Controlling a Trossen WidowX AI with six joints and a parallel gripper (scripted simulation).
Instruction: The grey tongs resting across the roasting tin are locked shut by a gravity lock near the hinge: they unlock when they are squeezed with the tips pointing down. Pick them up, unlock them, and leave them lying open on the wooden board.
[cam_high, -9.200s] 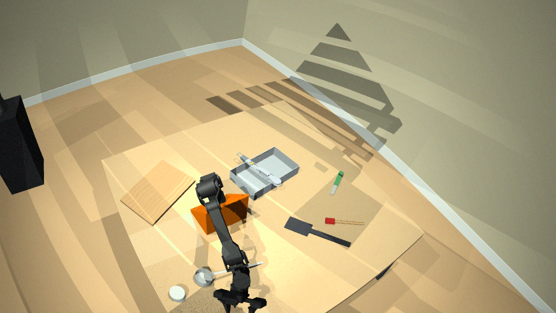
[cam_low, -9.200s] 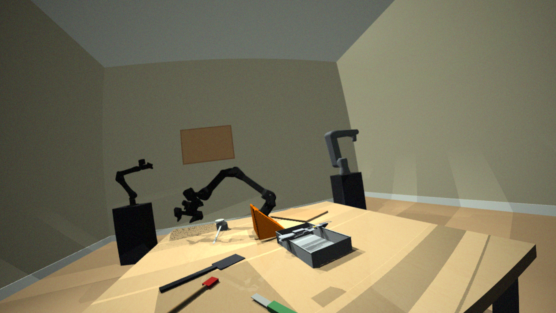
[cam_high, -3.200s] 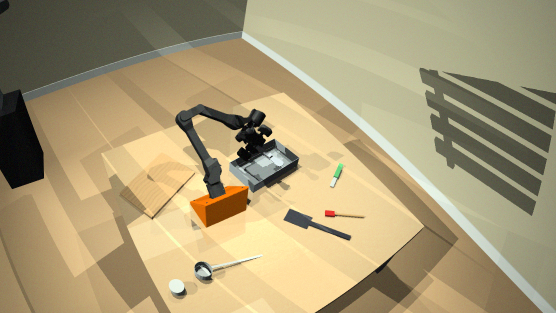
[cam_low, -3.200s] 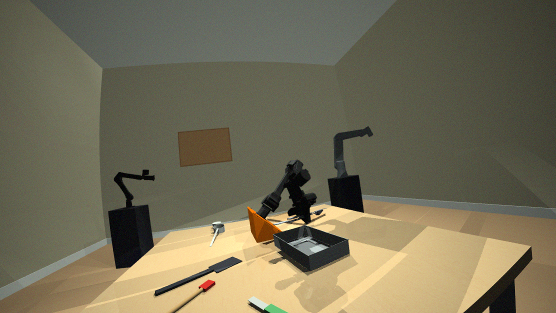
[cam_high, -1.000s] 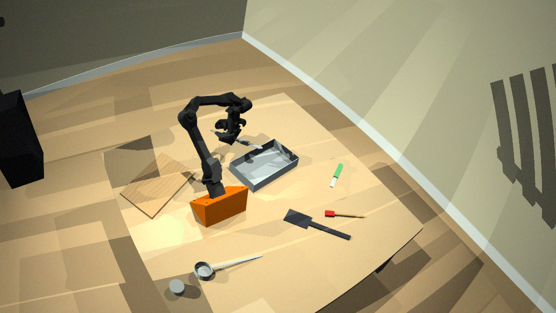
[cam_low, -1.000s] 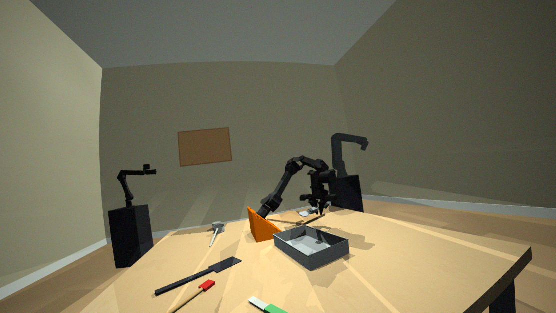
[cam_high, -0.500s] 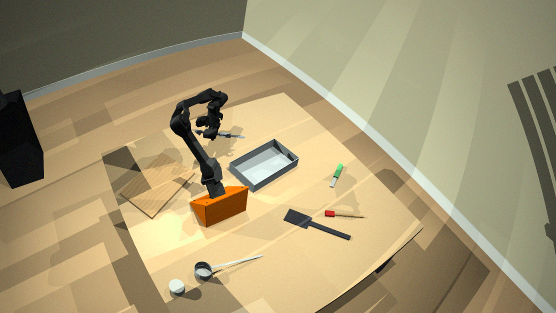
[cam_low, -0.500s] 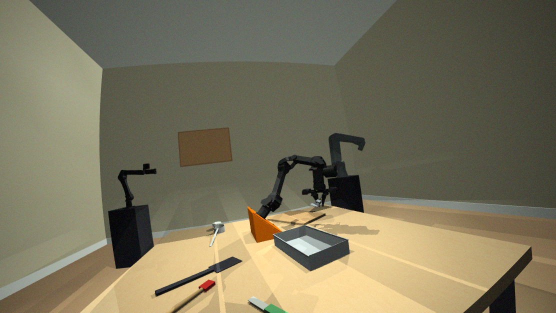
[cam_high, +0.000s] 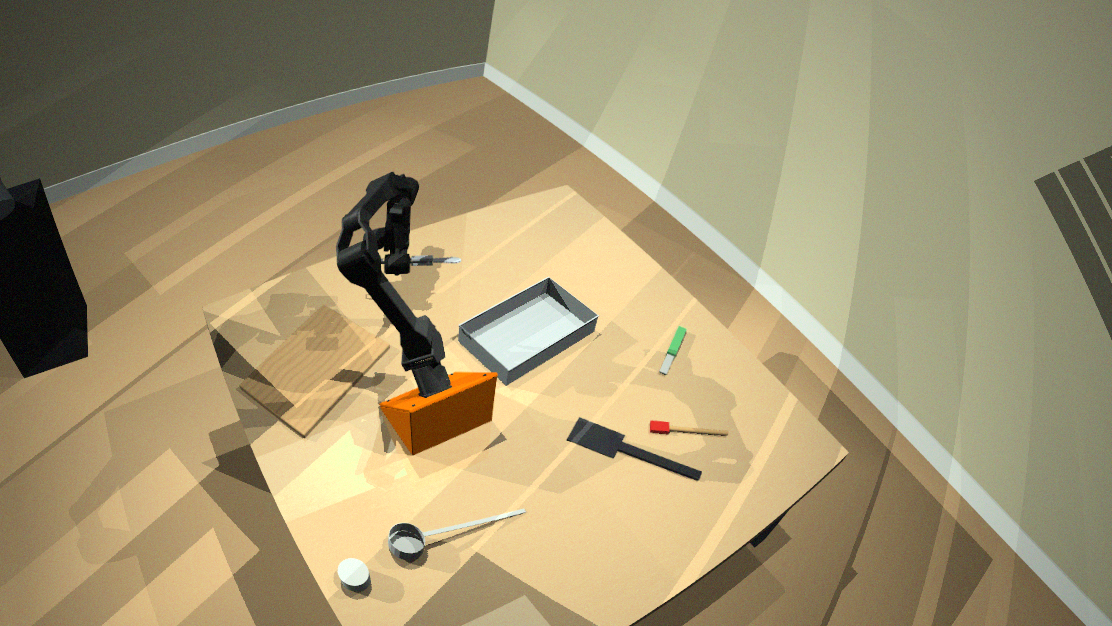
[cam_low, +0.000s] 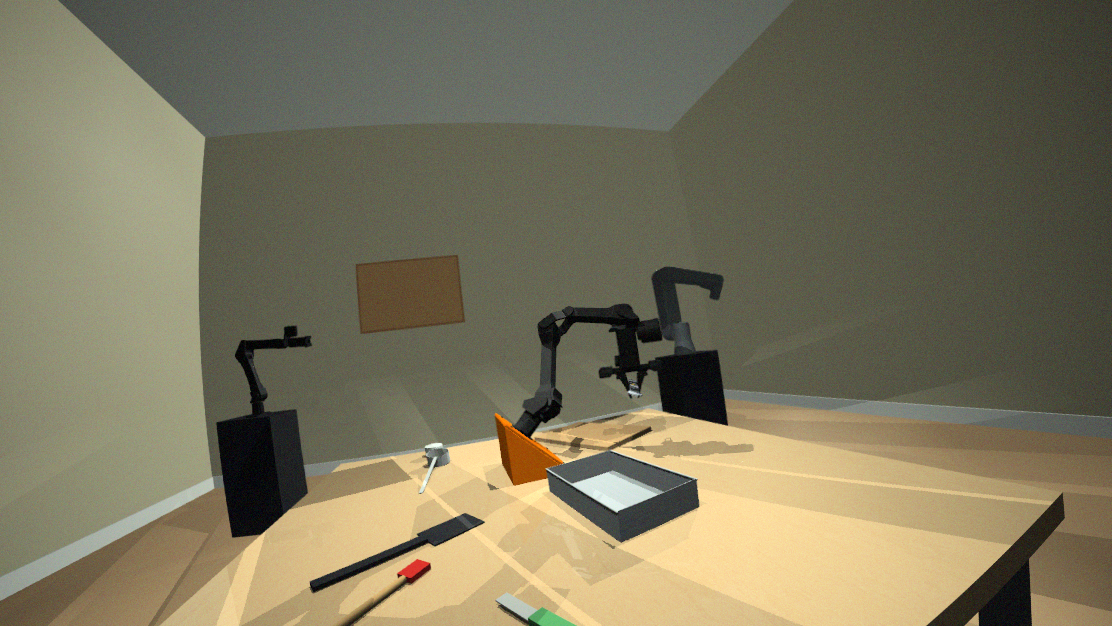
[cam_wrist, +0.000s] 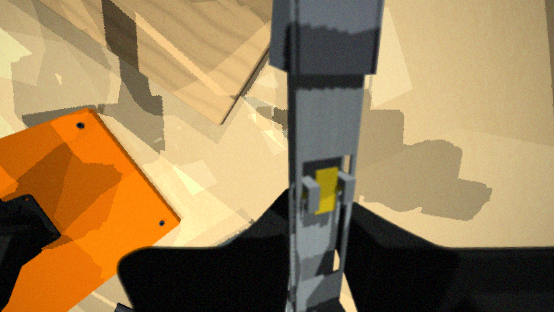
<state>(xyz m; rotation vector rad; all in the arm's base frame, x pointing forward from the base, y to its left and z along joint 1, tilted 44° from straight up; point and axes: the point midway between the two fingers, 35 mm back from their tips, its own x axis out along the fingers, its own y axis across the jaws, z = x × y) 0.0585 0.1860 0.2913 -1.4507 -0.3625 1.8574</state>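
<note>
The wooden board is 270 mm behind my gripper tip, 150 mm below it and 70 mm to the right of it. From my gripper tip the other things lie so: black spatula (600 mm to the right, 300 mm ahead, 150 mm below); yellow lock piece (40 mm above, 20 mm behind, 10 mm to the left); grey roasting tin (280 mm ahead, 190 mm to the right, 130 mm below).
</note>
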